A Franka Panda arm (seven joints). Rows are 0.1 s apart.
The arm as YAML. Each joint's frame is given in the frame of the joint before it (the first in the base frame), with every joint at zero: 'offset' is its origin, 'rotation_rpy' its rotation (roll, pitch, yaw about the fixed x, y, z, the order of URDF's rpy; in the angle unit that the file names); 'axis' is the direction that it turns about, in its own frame. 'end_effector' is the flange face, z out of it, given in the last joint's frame.
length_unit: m
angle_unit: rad
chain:
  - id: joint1
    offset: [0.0, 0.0, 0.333]
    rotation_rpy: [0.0, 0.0, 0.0]
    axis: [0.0, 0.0, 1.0]
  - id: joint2
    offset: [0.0, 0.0, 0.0]
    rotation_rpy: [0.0, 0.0, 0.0]
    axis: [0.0, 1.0, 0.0]
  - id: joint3
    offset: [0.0, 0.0, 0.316]
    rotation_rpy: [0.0, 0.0, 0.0]
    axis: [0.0, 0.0, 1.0]
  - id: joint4
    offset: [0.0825, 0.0, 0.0]
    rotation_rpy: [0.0, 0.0, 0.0]
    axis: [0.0, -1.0, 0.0]
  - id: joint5
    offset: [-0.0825, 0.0, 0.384]
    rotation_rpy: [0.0, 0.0, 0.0]
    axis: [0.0, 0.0, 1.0]
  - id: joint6
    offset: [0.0, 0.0, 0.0]
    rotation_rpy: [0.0, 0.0, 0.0]
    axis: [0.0, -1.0, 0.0]
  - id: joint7
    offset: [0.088, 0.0, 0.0]
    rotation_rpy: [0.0, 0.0, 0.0]
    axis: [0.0, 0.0, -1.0]
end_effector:
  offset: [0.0, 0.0, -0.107]
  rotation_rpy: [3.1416, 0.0, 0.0]
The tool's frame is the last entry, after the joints.
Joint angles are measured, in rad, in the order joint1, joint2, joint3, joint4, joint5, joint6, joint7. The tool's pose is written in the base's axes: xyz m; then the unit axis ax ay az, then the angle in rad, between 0 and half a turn. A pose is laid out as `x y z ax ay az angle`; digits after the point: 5 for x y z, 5 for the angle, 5 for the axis.
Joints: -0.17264 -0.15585 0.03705 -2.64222 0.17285 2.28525 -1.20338
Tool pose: 0.39380 -0.05018 0.28149 -0.89068 -0.45255 0.04358 2.92882
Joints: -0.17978 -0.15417 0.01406 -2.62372 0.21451 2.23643 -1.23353
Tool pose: 0.39363 -0.05957 0.28476 -0.89645 -0.44129 0.04054 2.87743
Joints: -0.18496 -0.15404 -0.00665 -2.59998 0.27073 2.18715 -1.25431
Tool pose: 0.39570 -0.06676 0.29092 -0.90496 -0.42441 0.03038 2.82156
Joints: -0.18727 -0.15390 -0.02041 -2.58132 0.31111 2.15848 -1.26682
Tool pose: 0.39869 -0.07120 0.29654 -0.91060 -0.41284 0.01933 2.78703
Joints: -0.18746 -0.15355 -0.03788 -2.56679 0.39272 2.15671 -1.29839
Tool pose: 0.40379 -0.07630 0.30252 -0.91846 -0.39530 -0.01283 2.74786
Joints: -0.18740 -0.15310 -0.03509 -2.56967 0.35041 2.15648 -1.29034
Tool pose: 0.40216 -0.07637 0.30082 -0.91398 -0.40576 0.00112 2.76854
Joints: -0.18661 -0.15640 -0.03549 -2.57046 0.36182 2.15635 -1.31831
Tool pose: 0.40222 -0.07576 0.30197 -0.90963 -0.41538 -0.00558 2.76381
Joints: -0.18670 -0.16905 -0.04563 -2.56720 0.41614 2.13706 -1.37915
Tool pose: 0.40201 -0.07675 0.30800 -0.90509 -0.42424 -0.02887 2.72948
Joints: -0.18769 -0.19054 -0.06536 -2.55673 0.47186 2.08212 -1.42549
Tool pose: 0.40016 -0.07921 0.31902 -0.90318 -0.42620 -0.05112 2.67499
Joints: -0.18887 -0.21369 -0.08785 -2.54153 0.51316 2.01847 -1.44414
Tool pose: 0.39835 -0.08250 0.33251 -0.90412 -0.42168 -0.06897 2.62286
